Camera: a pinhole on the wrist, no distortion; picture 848 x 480 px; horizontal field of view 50.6 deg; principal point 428.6 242.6 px. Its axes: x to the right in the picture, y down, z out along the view. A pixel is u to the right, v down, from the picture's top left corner.
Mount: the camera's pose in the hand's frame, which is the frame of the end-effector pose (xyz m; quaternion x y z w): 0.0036 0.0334 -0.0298 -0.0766 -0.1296 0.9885 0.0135
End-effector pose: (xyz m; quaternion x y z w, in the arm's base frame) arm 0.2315 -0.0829 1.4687 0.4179 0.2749 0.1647 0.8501
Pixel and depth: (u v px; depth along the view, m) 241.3 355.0 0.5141
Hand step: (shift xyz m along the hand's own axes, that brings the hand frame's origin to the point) 0.0296 -0.1645 0.4602
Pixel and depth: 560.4 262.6 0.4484
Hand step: -0.1310 -0.0872 0.3859
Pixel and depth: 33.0 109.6 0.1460
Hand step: 0.0447 0.0142 0.1247
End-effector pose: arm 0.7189 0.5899 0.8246 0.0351 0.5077 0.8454 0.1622
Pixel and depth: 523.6 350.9 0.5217
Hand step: -0.1322 -0.1575 0.4438
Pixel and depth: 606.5 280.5 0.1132
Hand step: -0.0362 0.0011 0.0737
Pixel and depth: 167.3 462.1 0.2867
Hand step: 0.0412 -0.1111 0.2381
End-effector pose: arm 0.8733 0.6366 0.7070 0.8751 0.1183 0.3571 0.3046
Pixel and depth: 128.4 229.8 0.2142
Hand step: 0.0413 -0.0214 0.1861
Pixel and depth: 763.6 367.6 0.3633
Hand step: -0.1871 -0.1015 0.2839
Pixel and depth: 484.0 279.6 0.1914
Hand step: -0.0378 -0.0223 0.1491
